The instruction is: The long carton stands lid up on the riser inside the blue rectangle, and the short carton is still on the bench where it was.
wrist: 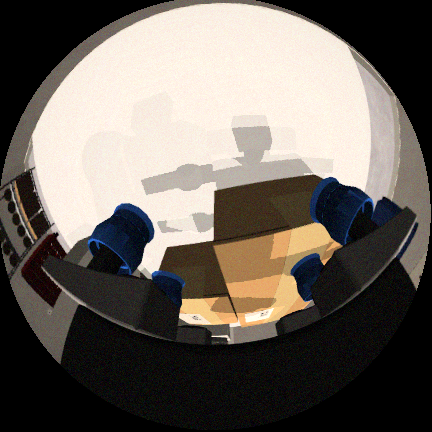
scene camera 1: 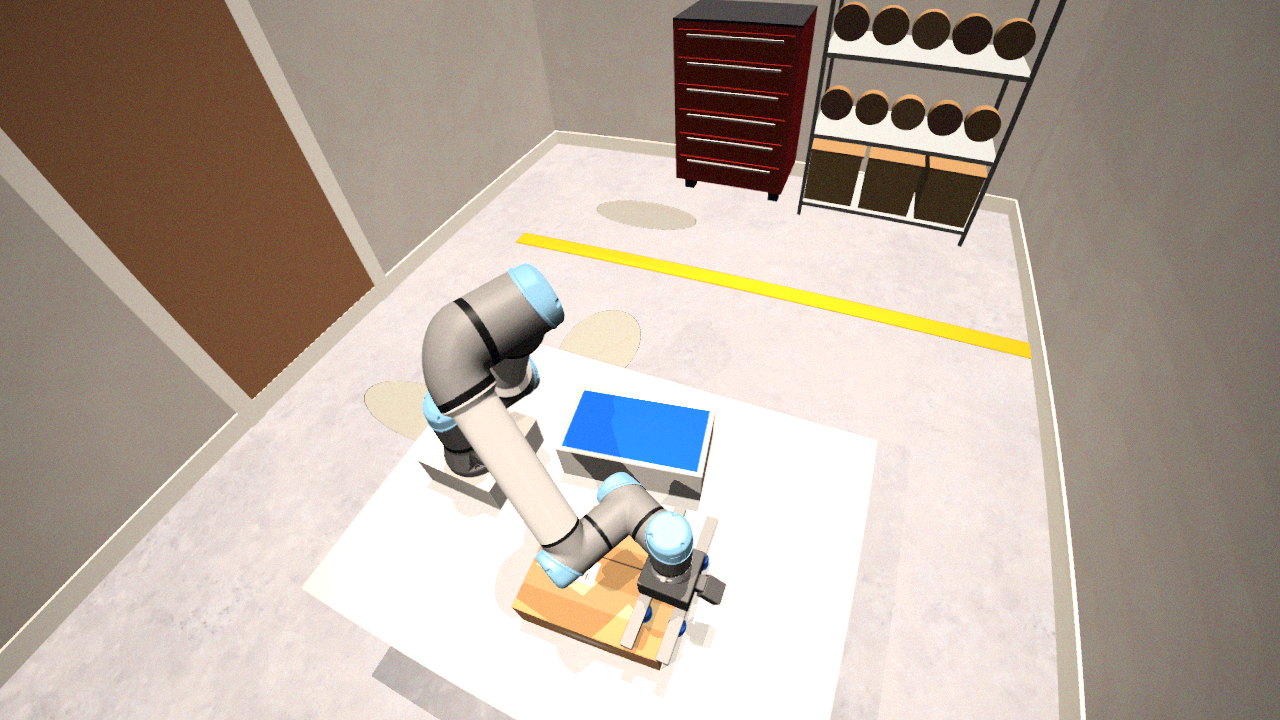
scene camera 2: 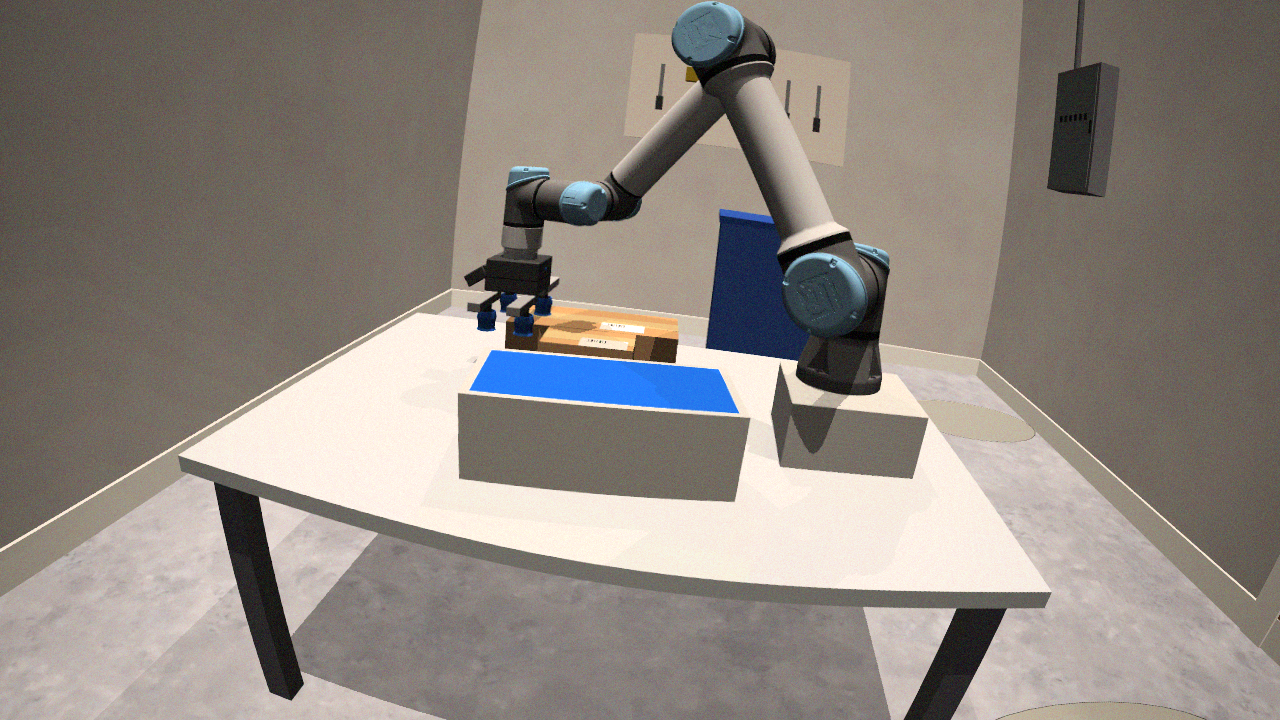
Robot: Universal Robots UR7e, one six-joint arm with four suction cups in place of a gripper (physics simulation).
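Scene:
A short carton appears in scene camera 2 (561, 340), in scene camera 1 and in the wrist view. On the short carton, (wrist: 205, 299) and (scene camera 1: 645, 557) are the same spot. A long carton appears in scene camera 1 (595, 609), and the wrist view and scene camera 2 show the long carton too. On the long carton, (wrist: 260, 230) and (scene camera 2: 510, 317) are the same spot.

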